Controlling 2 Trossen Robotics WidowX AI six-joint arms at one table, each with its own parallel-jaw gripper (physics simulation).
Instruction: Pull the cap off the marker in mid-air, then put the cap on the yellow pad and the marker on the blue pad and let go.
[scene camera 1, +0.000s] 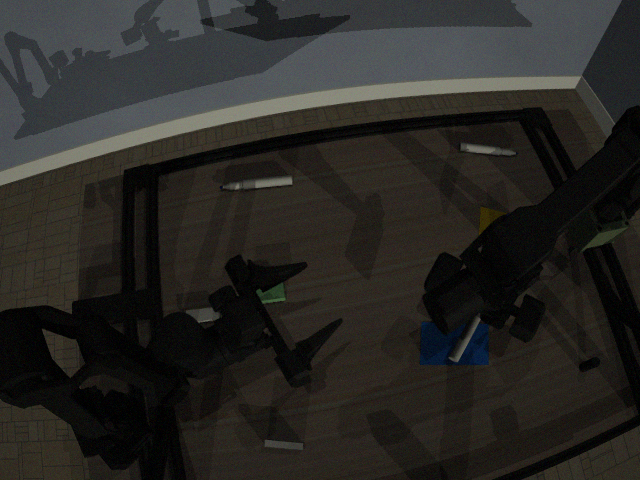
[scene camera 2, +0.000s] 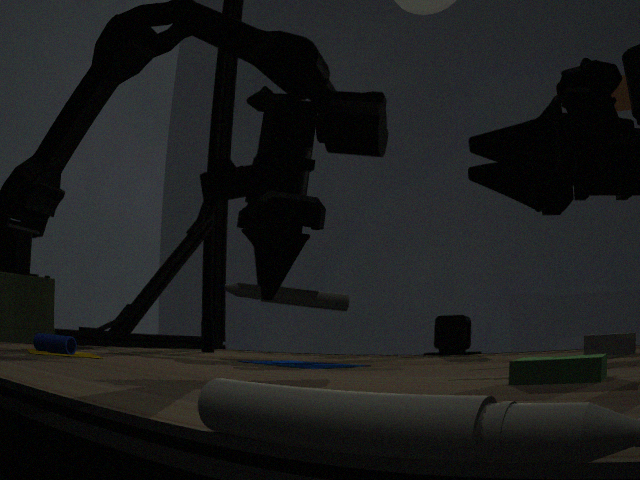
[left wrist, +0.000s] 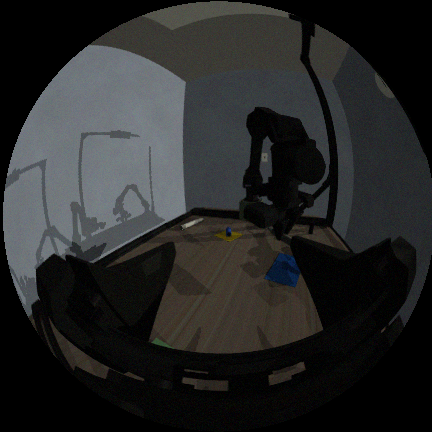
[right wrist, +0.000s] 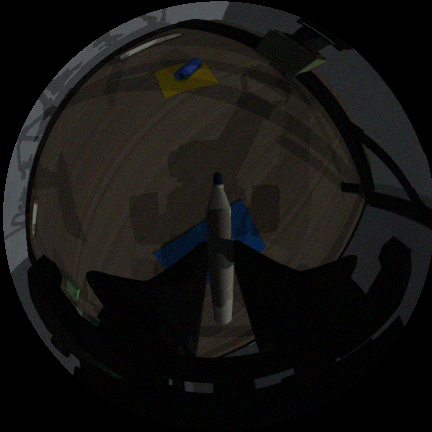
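Where they show: left gripper, fingertip midpoint: (scene camera 1: 324, 291) (scene camera 2: 468, 160) (left wrist: 234, 245); right gripper, fingertip midpoint: (scene camera 1: 477, 314) (scene camera 2: 265, 299) (left wrist: 280, 237) (right wrist: 219, 246); left arm's base at its link origin: (scene camera 1: 111, 429); right arm's base at its link origin: (scene camera 1: 605, 208) (scene camera 2: 11, 275) (left wrist: 251, 199).
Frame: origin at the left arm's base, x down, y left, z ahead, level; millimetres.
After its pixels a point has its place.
Observation:
The blue cap (scene camera 2: 54, 343) @(x 43, y -248, z 761 mm) (left wrist: 228, 231) @(x 37, y -254, z 745 mm) (right wrist: 189, 69) @(x 39, y -264, z 753 mm) lies on its side on the yellow pad (scene camera 1: 490, 218) @(x 53, y -235, z 761 mm) (scene camera 2: 92, 355) @(x 53, y -267, z 724 mm) (left wrist: 220, 236) @(x 53, y -225, z 748 mm) (right wrist: 170, 90) @(x 53, y -245, z 717 mm); the right arm hides it in scene camera 1. My right gripper (scene camera 2: 267, 295) @(x -15, y -314, z 546 mm) (right wrist: 219, 246) @(x -15, y -314, z 546 mm) is shut on the white uncapped marker (scene camera 1: 465, 342) @(x -24, y -325, z 491 mm) (scene camera 2: 331, 300) @(x -15, y -315, z 478 mm) (right wrist: 219, 220) @(x -30, y -309, z 568 mm), holding it nearly level, slightly tilted, in the air above the blue pad (scene camera 1: 480, 357) @(x 53, y -372, z 516 mm) (scene camera 2: 305, 364) @(x 53, y -312, z 504 mm) (left wrist: 280, 271) @(x 53, y -295, z 502 mm) (right wrist: 175, 250) @(x 53, y -276, z 508 mm). The marker's blue tip shows in the right wrist view. My left gripper (scene camera 1: 323, 292) @(x -114, y -123, z 391 mm) (scene camera 2: 469, 159) @(x -114, y -123, z 391 mm) (left wrist: 234, 245) @(x -114, y -123, z 391 mm) is open and empty, raised well away from the marker.
One other marker (scene camera 1: 266, 182) @(x 37, y 139, z 525 mm) (scene camera 2: 341, 413) @(x 40, y 154, z 529 mm) lies near the table's far edge in scene camera 1, another (scene camera 1: 484, 149) @(x 37, y -141, z 894 mm) (left wrist: 192, 224) @(x 48, y -146, z 893 mm) (right wrist: 150, 46) beyond the yellow pad. A green block (scene camera 1: 273, 294) @(x 39, y -25, z 373 mm) (scene camera 2: 558, 369) @(x 45, y 4, z 380 mm) lies below the left gripper. A pale strip (scene camera 1: 283, 444) @(x 32, y -211, z 192 mm) lies at the bottom.

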